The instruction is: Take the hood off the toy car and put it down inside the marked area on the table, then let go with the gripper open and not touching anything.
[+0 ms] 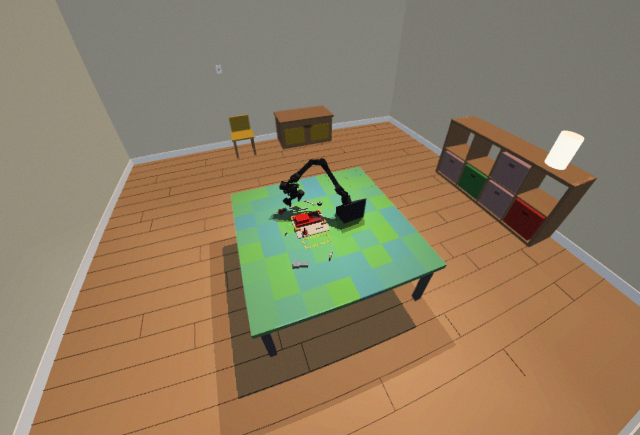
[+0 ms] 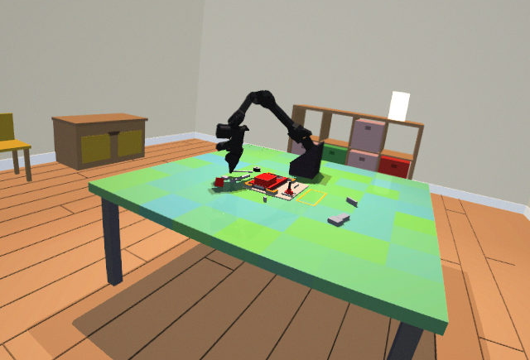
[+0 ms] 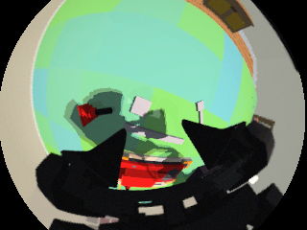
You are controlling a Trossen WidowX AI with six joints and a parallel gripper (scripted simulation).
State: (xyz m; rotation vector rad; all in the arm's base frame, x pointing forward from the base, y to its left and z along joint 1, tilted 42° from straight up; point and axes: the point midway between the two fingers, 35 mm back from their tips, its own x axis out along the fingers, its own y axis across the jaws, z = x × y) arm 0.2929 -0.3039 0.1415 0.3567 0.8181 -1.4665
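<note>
Now: gripper tip 20 mm past the grey bar, 40 mm to the right of it and 40 mm above it.
</note>
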